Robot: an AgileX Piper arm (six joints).
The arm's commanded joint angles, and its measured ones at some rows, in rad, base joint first. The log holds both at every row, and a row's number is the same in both.
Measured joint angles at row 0:
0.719 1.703 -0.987 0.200 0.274 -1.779
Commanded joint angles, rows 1 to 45:
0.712 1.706 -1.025 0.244 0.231 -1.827
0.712 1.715 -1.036 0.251 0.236 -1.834
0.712 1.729 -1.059 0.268 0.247 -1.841
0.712 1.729 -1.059 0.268 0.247 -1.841
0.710 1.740 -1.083 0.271 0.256 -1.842
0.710 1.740 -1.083 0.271 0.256 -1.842
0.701 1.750 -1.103 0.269 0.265 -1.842
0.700 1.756 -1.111 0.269 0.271 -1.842
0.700 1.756 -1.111 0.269 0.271 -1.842
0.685 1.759 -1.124 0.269 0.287 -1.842
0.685 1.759 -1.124 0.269 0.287 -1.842
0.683 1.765 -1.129 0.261 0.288 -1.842
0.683 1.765 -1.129 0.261 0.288 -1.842
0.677 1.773 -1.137 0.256 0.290 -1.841
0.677 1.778 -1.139 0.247 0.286 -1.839
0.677 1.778 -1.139 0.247 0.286 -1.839
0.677 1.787 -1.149 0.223 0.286 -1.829
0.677 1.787 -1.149 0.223 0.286 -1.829
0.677 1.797 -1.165 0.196 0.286 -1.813
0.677 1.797 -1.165 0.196 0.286 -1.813
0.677 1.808 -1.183 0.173 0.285 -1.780
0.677 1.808 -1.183 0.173 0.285 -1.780
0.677 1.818 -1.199 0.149 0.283 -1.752
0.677 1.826 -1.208 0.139 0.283 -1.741
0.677 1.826 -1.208 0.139 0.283 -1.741
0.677 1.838 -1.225 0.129 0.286 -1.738
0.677 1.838 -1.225 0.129 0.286 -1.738
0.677 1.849 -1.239 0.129 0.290 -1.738
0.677 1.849 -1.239 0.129 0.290 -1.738
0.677 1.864 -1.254 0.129 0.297 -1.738
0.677 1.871 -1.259 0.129 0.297 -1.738
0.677 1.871 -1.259 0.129 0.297 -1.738
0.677 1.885 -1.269 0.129 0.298 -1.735
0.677 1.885 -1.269 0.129 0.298 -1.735
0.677 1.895 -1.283 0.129 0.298 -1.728
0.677 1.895 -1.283 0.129 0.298 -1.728
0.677 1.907 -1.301 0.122 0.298 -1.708
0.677 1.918 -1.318 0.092 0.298 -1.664
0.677 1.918 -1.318 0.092 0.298 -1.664
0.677 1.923 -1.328 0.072 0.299 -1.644
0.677 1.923 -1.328 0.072 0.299 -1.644
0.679 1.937 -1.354 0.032 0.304 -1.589
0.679 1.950 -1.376 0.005 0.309 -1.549
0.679 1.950 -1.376 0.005 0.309 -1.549
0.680 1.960 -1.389 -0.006 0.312 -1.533
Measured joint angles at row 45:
0.678 1.956 -1.345 0.030 0.353 -1.595
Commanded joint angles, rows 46 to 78:
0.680 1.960 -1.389 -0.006 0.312 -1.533
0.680 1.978 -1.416 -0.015 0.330 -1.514
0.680 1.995 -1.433 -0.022 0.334 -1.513
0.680 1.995 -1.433 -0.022 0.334 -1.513
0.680 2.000 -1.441 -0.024 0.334 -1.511
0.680 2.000 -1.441 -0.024 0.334 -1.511
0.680 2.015 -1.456 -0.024 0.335 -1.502
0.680 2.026 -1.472 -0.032 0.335 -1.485
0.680 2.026 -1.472 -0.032 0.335 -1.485
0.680 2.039 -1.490 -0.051 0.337 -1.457
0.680 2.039 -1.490 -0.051 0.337 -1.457
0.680 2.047 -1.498 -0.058 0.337 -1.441
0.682 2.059 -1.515 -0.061 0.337 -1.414
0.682 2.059 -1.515 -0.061 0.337 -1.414
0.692 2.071 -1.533 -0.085 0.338 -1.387
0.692 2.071 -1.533 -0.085 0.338 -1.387
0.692 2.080 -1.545 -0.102 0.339 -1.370
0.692 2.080 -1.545 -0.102 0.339 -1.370
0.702 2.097 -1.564 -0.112 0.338 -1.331
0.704 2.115 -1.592 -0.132 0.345 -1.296
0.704 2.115 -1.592 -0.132 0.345 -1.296
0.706 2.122 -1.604 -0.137 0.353 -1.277
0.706 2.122 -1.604 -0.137 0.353 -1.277
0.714 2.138 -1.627 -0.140 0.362 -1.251
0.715 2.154 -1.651 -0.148 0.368 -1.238
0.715 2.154 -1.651 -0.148 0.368 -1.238
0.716 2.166 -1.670 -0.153 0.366 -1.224
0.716 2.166 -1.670 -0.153 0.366 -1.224
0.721 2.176 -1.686 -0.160 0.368 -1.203
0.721 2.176 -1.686 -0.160 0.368 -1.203
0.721 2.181 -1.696 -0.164 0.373 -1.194
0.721 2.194 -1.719 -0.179 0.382 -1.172
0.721 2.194 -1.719 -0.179 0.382 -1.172
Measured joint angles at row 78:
0.716 2.195 -1.675 -0.148 0.430 -1.206
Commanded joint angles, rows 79 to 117:
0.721 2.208 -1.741 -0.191 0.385 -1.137
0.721 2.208 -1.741 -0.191 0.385 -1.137
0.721 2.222 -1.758 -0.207 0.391 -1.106
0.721 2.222 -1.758 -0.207 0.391 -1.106
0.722 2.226 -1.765 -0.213 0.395 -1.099
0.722 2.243 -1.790 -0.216 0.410 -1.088
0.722 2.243 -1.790 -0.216 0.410 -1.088
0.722 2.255 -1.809 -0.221 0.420 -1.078
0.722 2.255 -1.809 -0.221 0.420 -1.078
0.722 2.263 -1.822 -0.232 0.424 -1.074
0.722 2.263 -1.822 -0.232 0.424 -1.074
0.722 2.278 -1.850 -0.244 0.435 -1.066
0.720 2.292 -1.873 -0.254 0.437 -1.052
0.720 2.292 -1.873 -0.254 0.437 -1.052
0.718 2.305 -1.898 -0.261 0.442 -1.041
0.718 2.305 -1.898 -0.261 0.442 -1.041
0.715 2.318 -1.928 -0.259 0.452 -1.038
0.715 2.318 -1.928 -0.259 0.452 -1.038
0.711 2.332 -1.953 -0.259 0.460 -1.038
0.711 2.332 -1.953 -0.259 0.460 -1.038
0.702 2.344 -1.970 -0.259 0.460 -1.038
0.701 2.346 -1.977 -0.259 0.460 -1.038
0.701 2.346 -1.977 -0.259 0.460 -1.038
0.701 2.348 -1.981 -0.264 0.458 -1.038
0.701 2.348 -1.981 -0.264 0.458 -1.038
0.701 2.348 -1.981 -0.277 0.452 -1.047
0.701 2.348 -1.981 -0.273 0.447 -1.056
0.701 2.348 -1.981 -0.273 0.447 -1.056
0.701 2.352 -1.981 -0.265 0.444 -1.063
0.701 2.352 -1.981 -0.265 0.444 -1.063
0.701 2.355 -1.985 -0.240 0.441 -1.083
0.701 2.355 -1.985 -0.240 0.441 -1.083
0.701 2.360 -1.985 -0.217 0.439 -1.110
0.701 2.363 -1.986 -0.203 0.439 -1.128
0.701 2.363 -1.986 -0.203 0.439 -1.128
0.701 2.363 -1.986 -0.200 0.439 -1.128
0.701 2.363 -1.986 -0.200 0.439 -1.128
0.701 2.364 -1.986 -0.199 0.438 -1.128
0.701 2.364 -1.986 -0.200 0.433 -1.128
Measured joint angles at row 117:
0.702 2.382 -1.967 -0.191 0.502 -1.115
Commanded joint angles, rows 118 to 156:
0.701 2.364 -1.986 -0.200 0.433 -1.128
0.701 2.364 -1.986 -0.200 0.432 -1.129
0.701 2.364 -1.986 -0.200 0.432 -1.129
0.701 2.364 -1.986 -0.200 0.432 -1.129
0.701 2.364 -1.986 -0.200 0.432 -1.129
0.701 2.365 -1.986 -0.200 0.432 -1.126
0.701 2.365 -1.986 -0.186 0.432 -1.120
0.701 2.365 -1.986 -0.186 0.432 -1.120
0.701 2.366 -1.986 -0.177 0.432 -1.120
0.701 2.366 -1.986 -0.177 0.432 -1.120
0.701 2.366 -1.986 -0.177 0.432 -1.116
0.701 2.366 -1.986 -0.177 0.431 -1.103
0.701 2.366 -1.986 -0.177 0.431 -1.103
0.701 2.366 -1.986 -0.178 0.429 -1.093
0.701 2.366 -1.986 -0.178 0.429 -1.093
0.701 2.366 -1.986 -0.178 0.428 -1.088
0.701 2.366 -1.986 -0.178 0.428 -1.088
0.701 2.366 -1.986 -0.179 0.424 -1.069
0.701 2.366 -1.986 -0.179 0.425 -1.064
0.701 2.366 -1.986 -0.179 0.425 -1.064
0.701 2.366 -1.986 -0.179 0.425 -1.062
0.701 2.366 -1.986 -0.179 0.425 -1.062
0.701 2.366 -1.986 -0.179 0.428 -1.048
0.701 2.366 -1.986 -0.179 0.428 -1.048
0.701 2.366 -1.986 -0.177 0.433 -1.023
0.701 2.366 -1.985 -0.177 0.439 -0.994
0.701 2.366 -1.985 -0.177 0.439 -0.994
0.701 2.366 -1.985 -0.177 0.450 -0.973
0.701 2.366 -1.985 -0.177 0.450 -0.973
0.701 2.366 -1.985 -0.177 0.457 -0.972
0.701 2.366 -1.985 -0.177 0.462 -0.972
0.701 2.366 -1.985 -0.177 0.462 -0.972
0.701 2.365 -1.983 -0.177 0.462 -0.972
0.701 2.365 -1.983 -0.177 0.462 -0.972
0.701 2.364 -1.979 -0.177 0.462 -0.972
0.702 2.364 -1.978 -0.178 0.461 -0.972
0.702 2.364 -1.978 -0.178 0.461 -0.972
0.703 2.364 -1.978 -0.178 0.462 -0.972
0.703 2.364 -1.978 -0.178 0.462 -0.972
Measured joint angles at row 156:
0.702 2.379 -1.979 -0.174 0.453 -0.984
